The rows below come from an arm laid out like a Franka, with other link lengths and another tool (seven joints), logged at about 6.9 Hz.
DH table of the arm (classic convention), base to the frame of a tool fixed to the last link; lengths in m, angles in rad. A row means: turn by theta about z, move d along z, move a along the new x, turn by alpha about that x. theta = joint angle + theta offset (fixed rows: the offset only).
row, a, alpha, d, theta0
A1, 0, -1.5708, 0.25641, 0
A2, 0, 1.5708, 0, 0
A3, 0.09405, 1.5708, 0.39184, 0
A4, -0.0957, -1.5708, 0, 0
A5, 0, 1.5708, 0.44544, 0
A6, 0.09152, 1.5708, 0, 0
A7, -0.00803, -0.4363, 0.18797, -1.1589
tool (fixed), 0, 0, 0.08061, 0
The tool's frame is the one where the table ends.
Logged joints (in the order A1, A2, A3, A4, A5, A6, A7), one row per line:
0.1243 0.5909 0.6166 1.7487 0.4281 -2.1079 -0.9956
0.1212 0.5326 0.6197 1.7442 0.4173 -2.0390 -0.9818
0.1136 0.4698 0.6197 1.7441 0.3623 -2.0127 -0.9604
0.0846 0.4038 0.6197 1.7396 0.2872 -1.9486 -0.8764
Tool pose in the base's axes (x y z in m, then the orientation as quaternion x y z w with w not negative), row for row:
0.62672 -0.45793 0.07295 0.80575 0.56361 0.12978 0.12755
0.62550 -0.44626 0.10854 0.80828 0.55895 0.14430 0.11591
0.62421 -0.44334 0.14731 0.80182 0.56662 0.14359 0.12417
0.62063 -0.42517 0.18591 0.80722 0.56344 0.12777 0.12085
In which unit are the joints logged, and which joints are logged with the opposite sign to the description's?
The joints are logged in radians. Opposite sign: A1, A3, A4, A6.
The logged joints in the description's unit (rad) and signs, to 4 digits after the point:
-0.1243 0.5909 -0.6166 -1.7487 0.4281 2.1079 -0.9956
-0.1212 0.5326 -0.6197 -1.7442 0.4173 2.0390 -0.9818
-0.1136 0.4698 -0.6197 -1.7441 0.3623 2.0127 -0.9604
-0.0846 0.4038 -0.6197 -1.7396 0.2872 1.9486 -0.8764

